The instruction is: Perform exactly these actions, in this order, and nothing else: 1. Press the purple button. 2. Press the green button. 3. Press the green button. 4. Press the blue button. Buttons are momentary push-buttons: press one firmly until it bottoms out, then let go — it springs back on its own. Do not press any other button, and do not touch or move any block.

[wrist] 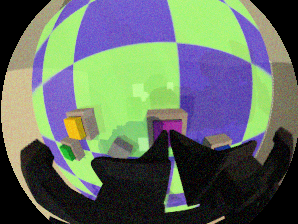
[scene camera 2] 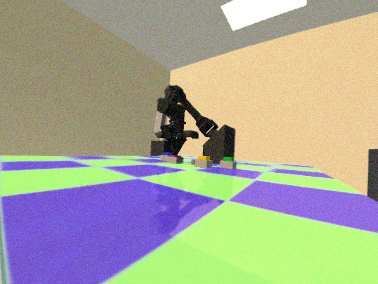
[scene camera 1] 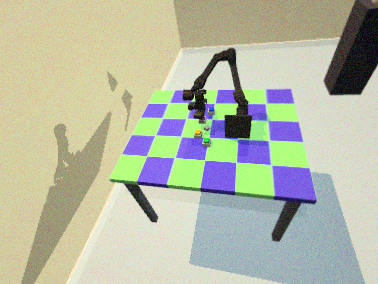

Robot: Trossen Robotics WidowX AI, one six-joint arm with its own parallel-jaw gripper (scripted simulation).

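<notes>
What I can see is my gripper (scene camera 2: 175, 155), and the wrist view gives me the gripper (wrist: 167, 133) too.
</notes>
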